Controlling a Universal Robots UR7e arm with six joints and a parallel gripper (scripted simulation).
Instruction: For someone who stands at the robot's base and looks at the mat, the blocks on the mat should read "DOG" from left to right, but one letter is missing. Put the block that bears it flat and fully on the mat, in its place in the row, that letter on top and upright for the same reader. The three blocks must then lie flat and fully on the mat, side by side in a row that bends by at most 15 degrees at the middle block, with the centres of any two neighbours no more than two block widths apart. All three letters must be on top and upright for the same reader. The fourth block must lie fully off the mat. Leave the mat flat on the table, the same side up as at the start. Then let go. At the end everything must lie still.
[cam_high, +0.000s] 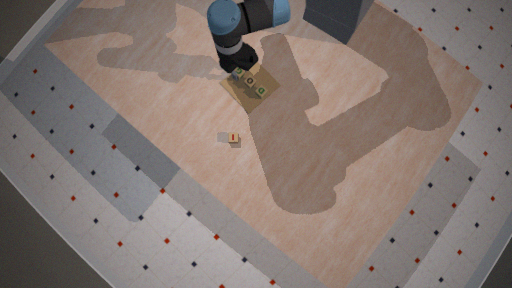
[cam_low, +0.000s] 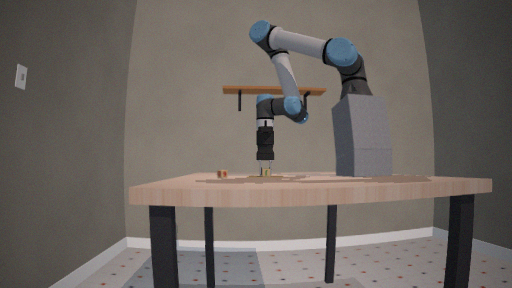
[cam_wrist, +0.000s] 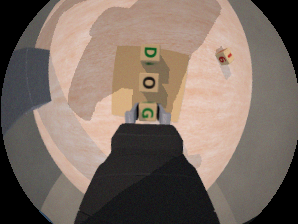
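Now: hand 50 mm to the right of the mat, 20 mm above it and 10 mm short of it.
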